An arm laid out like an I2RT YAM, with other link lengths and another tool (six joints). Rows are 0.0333 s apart.
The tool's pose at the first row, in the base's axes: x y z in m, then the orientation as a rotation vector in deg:
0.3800, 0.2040, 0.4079, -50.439, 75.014, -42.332
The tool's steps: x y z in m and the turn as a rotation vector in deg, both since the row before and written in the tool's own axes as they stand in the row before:
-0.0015, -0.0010, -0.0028, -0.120, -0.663, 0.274
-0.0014, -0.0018, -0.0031, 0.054, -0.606, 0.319
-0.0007, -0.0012, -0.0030, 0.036, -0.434, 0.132
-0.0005, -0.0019, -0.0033, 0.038, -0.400, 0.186
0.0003, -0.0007, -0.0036, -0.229, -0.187, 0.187
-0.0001, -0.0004, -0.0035, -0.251, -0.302, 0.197
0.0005, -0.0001, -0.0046, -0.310, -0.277, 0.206
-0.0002, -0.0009, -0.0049, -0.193, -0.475, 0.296
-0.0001, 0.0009, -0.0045, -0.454, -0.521, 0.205
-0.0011, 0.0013, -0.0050, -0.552, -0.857, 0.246
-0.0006, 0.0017, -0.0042, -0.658, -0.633, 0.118
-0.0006, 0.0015, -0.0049, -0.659, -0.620, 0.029
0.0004, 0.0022, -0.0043, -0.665, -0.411, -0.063
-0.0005, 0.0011, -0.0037, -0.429, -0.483, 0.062
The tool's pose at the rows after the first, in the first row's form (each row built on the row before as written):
0.3771, 0.2045, 0.4094, -50.517, 74.581, -41.698
0.3739, 0.2044, 0.4115, -50.407, 74.133, -41.163
0.3709, 0.2040, 0.4127, -50.397, 73.779, -40.854
0.3676, 0.2030, 0.4144, -50.339, 73.473, -40.522
0.3641, 0.2018, 0.4146, -50.442, 73.477, -40.143
0.3606, 0.2011, 0.4148, -50.585, 73.392, -39.684
0.3562, 0.1999, 0.4144, -50.762, 73.358, -39.196
0.3514, 0.1988, 0.4150, -50.829, 73.128, -38.603
0.3469, 0.1985, 0.4140, -51.181, 72.936, -37.905
0.3417, 0.1991, 0.4132, -51.660, 72.499, -36.942
0.3374, 0.1996, 0.4118, -52.261, 72.255, -36.135
0.3324, 0.1998, 0.4106, -52.917, 71.986, -35.403
0.3281, 0.1996, 0.4083, -53.595, 71.866, -34.850
0.3243, 0.1996, 0.4075, -54.006, 71.634, -34.295

